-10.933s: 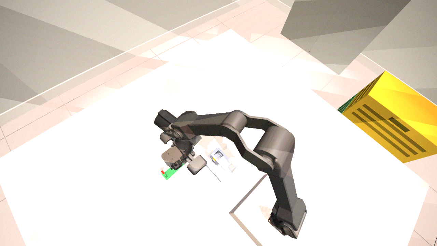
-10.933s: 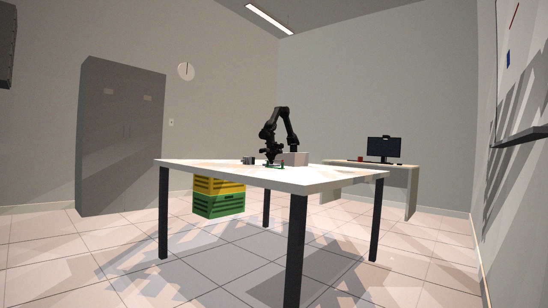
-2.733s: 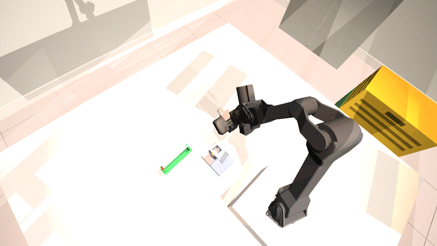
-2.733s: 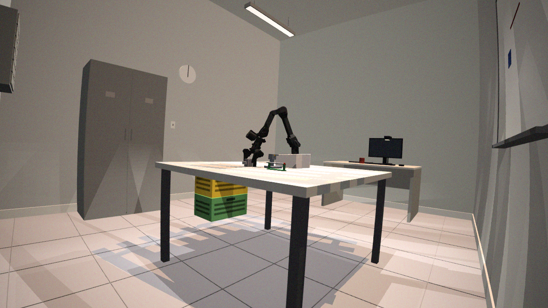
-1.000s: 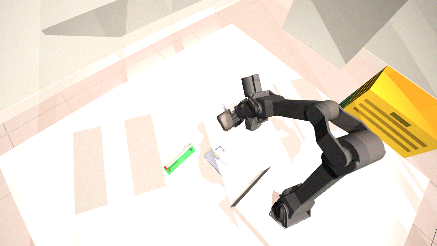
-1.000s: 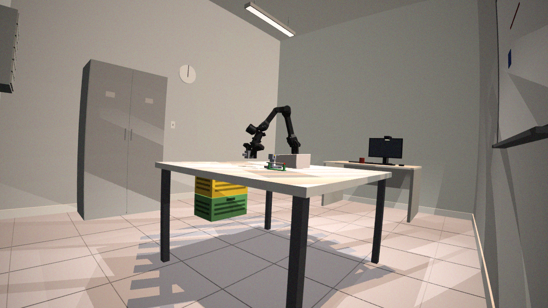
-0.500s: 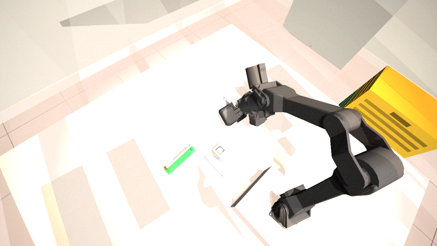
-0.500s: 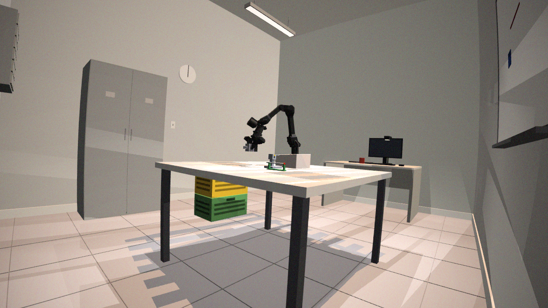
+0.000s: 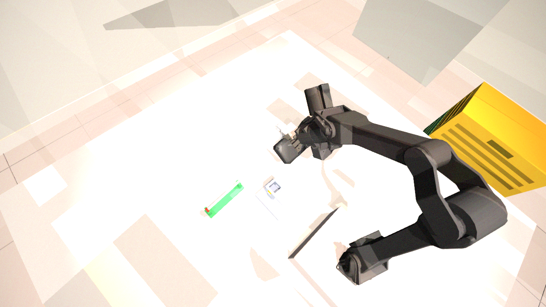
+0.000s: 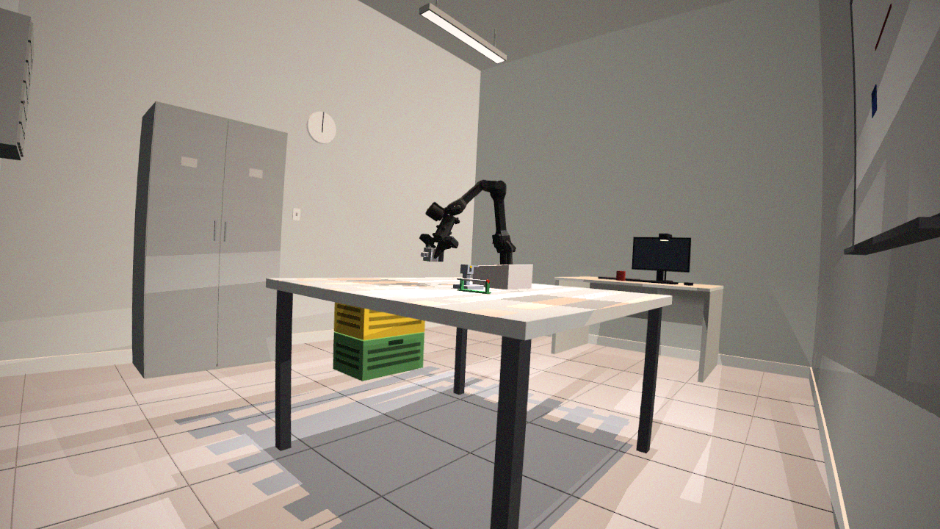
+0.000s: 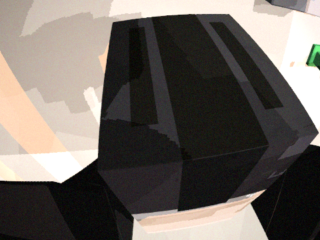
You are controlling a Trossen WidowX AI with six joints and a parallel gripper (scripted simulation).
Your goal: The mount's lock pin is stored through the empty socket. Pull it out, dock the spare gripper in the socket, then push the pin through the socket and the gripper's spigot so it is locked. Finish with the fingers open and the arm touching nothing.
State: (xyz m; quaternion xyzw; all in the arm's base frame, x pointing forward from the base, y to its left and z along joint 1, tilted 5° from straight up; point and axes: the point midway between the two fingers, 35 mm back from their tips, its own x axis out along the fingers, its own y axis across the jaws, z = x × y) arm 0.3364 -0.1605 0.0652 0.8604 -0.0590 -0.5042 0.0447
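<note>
Now: gripper tip 150 mm to the right of the socket, 80 mm past it and 70 mm above it. The rest, counted from my gripper tip: pin cradle 260 mm to the left, 100 mm below, 40 mm ahead; then spare gripper 10 mm above.
</note>
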